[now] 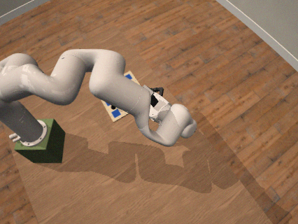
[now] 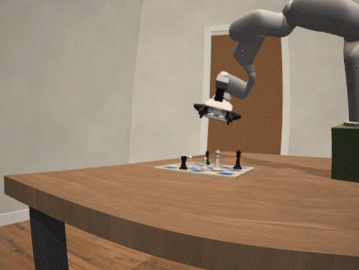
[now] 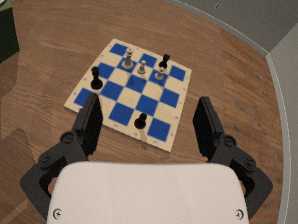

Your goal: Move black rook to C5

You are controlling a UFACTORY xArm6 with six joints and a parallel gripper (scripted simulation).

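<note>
My hand is 15 cm above the blue-and-cream chessboard, 13 cm to the right of it and 5 cm past it.
</note>
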